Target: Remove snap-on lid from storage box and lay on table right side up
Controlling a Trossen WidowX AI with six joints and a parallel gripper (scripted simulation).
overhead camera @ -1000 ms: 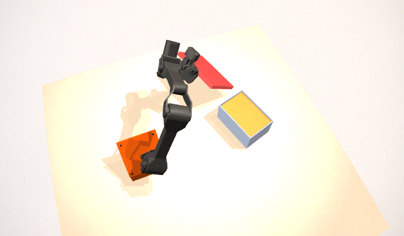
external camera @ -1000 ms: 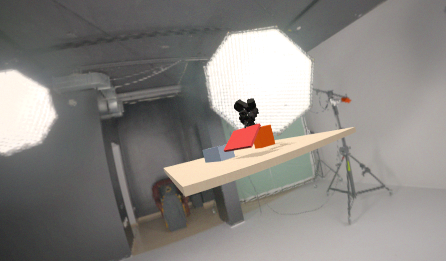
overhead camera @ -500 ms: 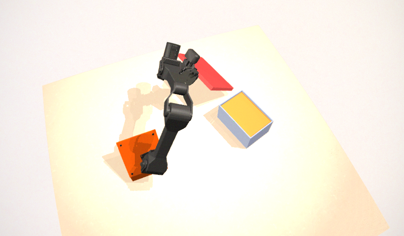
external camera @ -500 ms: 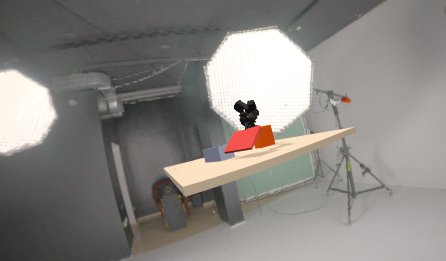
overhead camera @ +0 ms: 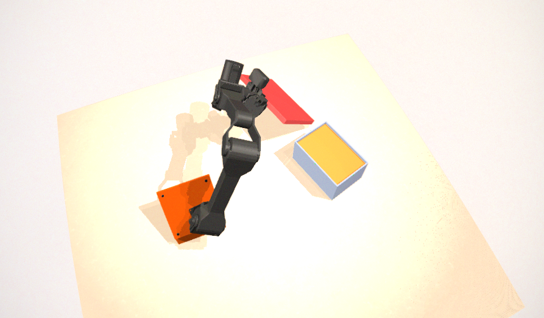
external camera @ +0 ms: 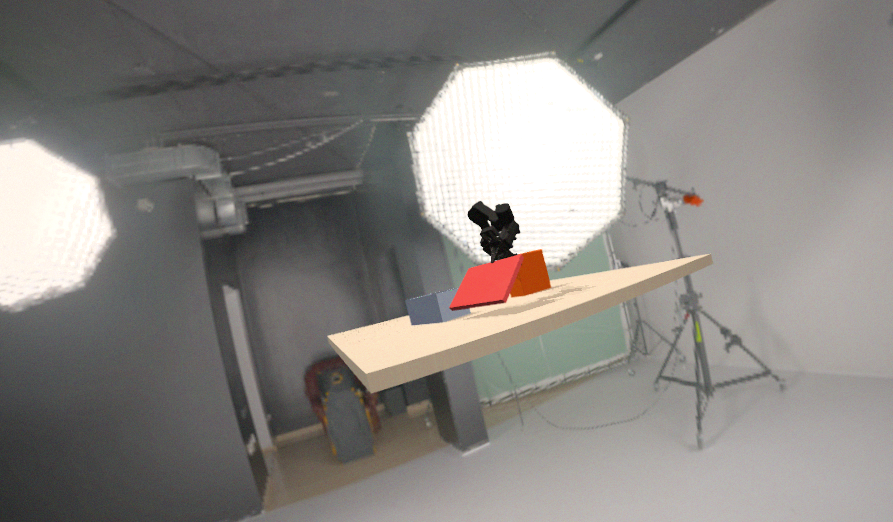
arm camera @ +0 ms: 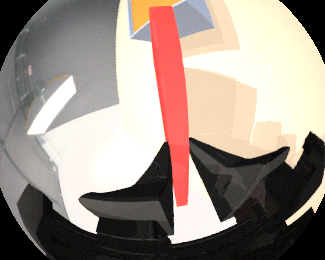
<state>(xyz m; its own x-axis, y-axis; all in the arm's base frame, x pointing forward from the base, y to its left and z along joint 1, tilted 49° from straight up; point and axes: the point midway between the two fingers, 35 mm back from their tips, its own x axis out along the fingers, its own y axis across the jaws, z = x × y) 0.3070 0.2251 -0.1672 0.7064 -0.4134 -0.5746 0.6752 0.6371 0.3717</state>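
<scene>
My gripper tip is now 60 mm short of the lid, 10 mm to the right of it and 50 mm above it. From my gripper tip the other things lie so: storage box (130 mm ahead, 260 mm to the right, 100 mm below).
</scene>
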